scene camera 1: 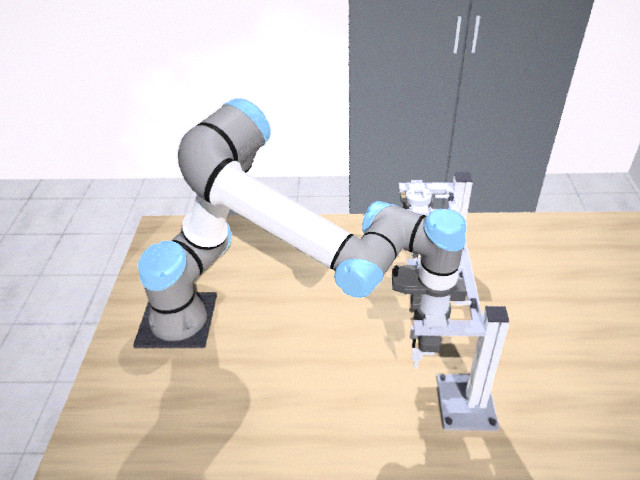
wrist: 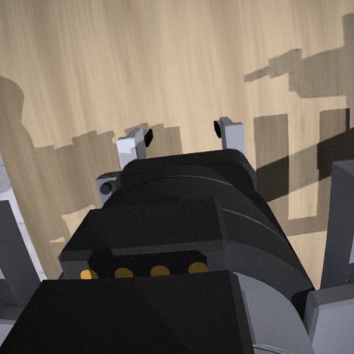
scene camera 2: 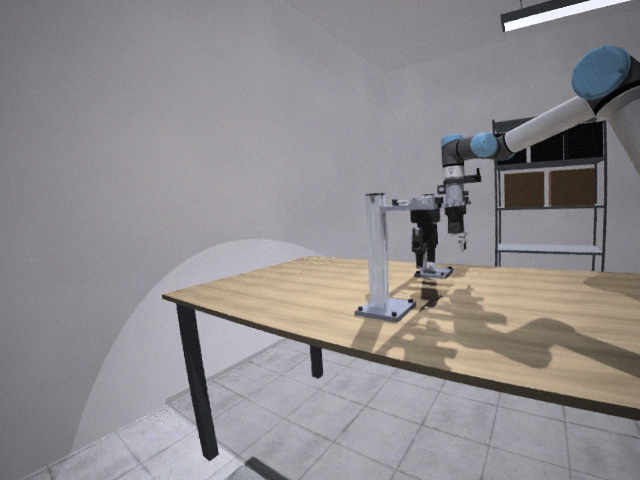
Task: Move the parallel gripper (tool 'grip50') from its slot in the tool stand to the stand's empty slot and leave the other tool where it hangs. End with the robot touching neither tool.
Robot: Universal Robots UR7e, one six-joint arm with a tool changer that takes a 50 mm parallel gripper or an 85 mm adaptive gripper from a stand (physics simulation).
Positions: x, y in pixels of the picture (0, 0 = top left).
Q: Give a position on an adaptive gripper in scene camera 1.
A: At 419, 198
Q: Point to a parallel gripper grip50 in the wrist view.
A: At 195, 212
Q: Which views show the parallel gripper grip50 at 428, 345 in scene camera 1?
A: Scene camera 1, the wrist view and scene camera 2: all of them.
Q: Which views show the adaptive gripper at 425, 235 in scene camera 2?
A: Scene camera 1 and scene camera 2 only.
